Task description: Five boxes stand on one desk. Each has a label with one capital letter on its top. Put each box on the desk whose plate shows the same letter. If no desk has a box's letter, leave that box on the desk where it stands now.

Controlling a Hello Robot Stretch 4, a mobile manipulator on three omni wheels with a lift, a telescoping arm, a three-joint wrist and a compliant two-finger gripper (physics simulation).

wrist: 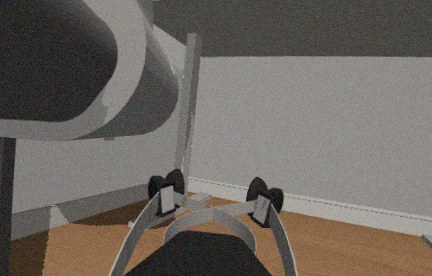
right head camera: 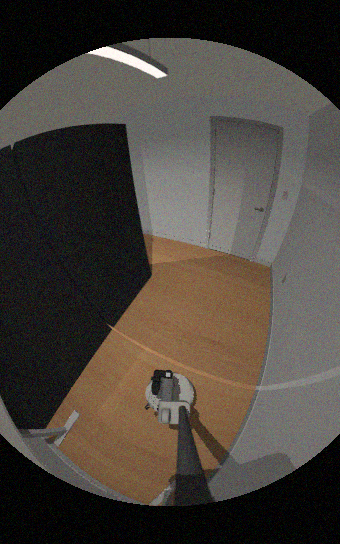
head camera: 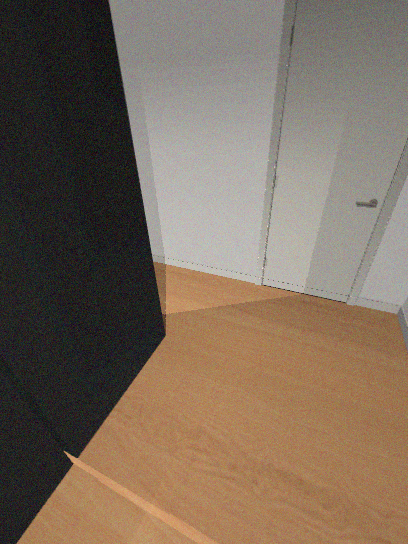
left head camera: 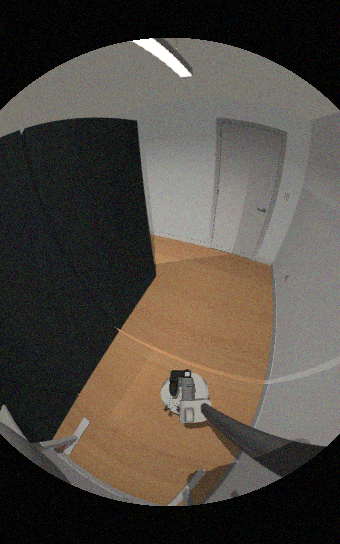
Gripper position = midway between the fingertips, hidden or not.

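Visible by wrist camera: my gripper (wrist: 216,188) and a desk (wrist: 203,35). The head camera shows a door (head camera: 328,197). That same door (right head camera: 245,154) is visible to the right head camera, and the left head camera view has the door (left head camera: 249,156) too.
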